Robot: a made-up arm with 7 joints.
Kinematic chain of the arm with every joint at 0, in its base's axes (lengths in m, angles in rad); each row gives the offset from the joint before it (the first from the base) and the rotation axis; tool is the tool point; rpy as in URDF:
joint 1: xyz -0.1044 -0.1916 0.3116 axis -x
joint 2: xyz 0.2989 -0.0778 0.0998 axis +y
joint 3: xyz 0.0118 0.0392 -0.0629 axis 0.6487 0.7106 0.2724
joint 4: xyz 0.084 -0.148 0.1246 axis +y
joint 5: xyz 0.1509 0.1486 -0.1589 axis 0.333 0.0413 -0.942
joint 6: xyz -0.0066 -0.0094 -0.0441 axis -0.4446 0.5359 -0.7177
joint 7: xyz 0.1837 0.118 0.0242 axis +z
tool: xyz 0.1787 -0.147 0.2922 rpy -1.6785 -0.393 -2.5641
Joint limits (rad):
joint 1: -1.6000..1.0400
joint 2: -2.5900..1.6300
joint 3: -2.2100..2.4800
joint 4: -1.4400..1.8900
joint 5: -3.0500..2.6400
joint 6: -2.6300..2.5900
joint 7: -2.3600..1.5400
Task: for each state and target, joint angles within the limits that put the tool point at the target. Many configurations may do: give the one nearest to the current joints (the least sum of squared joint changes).
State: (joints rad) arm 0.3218 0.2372 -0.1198 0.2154 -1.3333 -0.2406 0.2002
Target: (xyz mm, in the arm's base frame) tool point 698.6 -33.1 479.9
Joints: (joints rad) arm -0.0036 0.1575 -0.1328 0.2072 -0.6946 -0.2342 -0.1991
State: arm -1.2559 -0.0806 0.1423 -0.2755 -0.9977 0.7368 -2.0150
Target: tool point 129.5 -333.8 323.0
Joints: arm -1.6000 -0.2404 0.3062 0.5044 -2.1327 0.7718 -2.3600
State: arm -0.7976 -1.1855 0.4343 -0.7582 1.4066 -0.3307 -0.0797
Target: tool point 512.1 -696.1 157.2
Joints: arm -0.9038 -1.0331 0.7166 -0.6807 1.3854 -0.1363 0.0331
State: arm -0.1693 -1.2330 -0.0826 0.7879 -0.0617 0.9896 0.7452
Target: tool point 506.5 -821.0 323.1
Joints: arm -0.4822 -1.2638 -0.4644 0.8632 0.3398 1.2768 0.5856
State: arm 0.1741 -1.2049 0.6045 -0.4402 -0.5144 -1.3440 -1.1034
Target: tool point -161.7 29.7 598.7
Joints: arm 0.7050 -1.5375 0.0733 -0.6328 -0.8593 -1.1892 -0.7327
